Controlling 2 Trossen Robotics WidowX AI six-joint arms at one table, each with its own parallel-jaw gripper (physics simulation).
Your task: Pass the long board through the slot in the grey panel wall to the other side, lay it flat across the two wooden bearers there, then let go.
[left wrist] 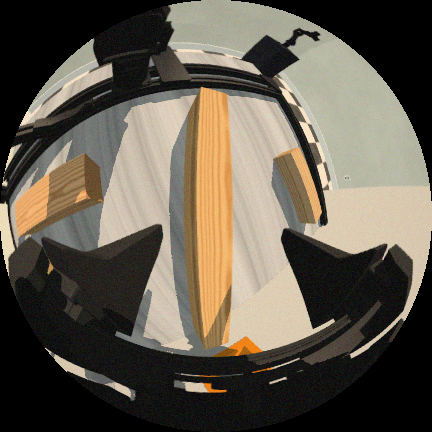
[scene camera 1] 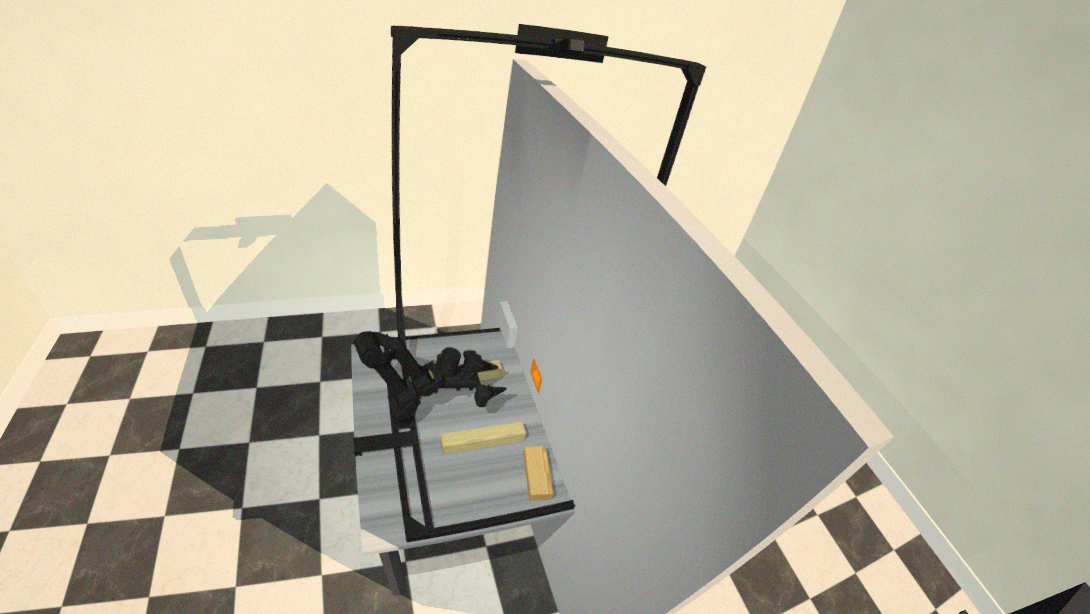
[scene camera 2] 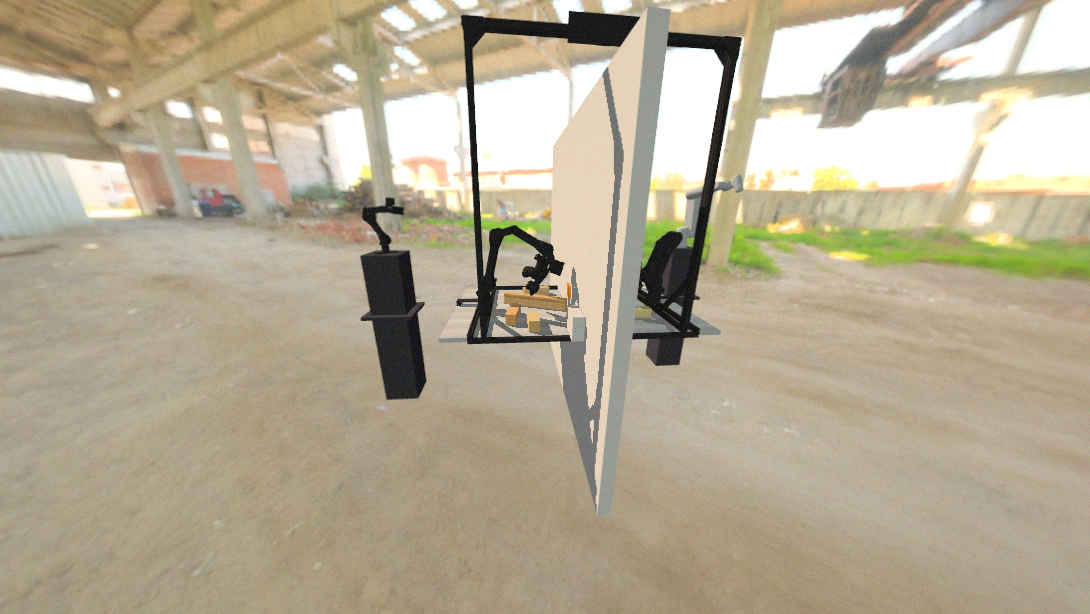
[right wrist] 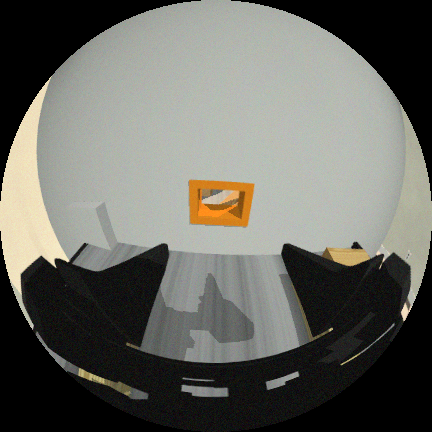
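Pixels of known places: left gripper, between the fingertips: (left wrist: 224, 232); right gripper, between the fingertips: (scene camera 1: 502, 377) (right wrist: 227, 250); left arm's base, origin of its link: (left wrist: 129, 79); right arm's base, origin of its link: (scene camera 1: 402, 419) (scene camera 2: 653, 302).
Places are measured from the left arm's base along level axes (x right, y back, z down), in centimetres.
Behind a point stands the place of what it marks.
Note:
The long board (scene camera 2: 535, 301) @(x -0.7, y -26.5, z -1.3 cm) (left wrist: 215, 200) @(x -3.8, y -23.9, z -4.0 cm) lies on the table on the left arm's side, one end near the slot's orange frame (scene camera 1: 533, 367) @(x 7.9, y -48.2, z -8.3 cm) (scene camera 2: 569, 292) @(x 1.1, y -44.2, z -6.5 cm) (left wrist: 246, 344) @(x 0.6, y -43.1, z -6.1 cm) (right wrist: 220, 184) @(x 4.5, y -48.5, z -11.3 cm) in the grey panel wall (scene camera 1: 648, 343) @(x -37.1, y -48.3, z -65.1 cm) (scene camera 2: 583, 198) @(x 26.5, y -43.3, z -52.4 cm) (right wrist: 220, 100) @(x 5.2, y -48.2, z -23.4 cm). My left gripper (scene camera 2: 533, 286) @(x -2.1, y -25.9, z -7.1 cm) (left wrist: 224, 232) @(x -2.1, y -25.9, z -7.1 cm) is open above the board, a finger to each side of it in the left wrist view. Across the wall, my right gripper (scene camera 1: 499, 379) @(x 4.0, y -59.9, z -9.7 cm) (right wrist: 227, 250) @(x 4.0, y -59.9, z -9.7 cm) is open and empty, facing the slot. Two wooden bearers show there: one (scene camera 1: 482, 437) @(x -11.8, y -69.2, z -2.5 cm) in full, the other (scene camera 1: 490, 371) @(x 13.5, y -60.8, z -2.1 cm) partly behind the gripper.
A wooden block (scene camera 1: 538, 472) @(x -26.2, y -55.9, z -1.9 cm) (right wrist: 345, 256) @(x -22.3, y -54.9, z -1.9 cm) lies near the wall on the right arm's side. Loose blocks (scene camera 2: 513, 315) @(x 23.6, y -14.9, z -2.7 cm) (scene camera 2: 533, 321) @(x 31.8, y -23.3, z -2.9 cm) (left wrist: 60, 187) @(x 10.5, y -15.9, z -3.1 cm) (left wrist: 301, 185) @(x -22.5, y -27.8, z -1.8 cm) lie around the board. A pale bracket (scene camera 1: 508, 324) @(x 29.4, y -51.1, z -7.8 cm) (scene camera 2: 578, 328) @(x 41.5, y -40.7, z -3.3 cm) stands at the wall. A black frame (scene camera 1: 395, 190) @(x 34.4, y -88.9, z -58.8 cm) (scene camera 2: 474, 175) @(x 38.0, y -2.8, z -58.8 cm) surrounds the table.

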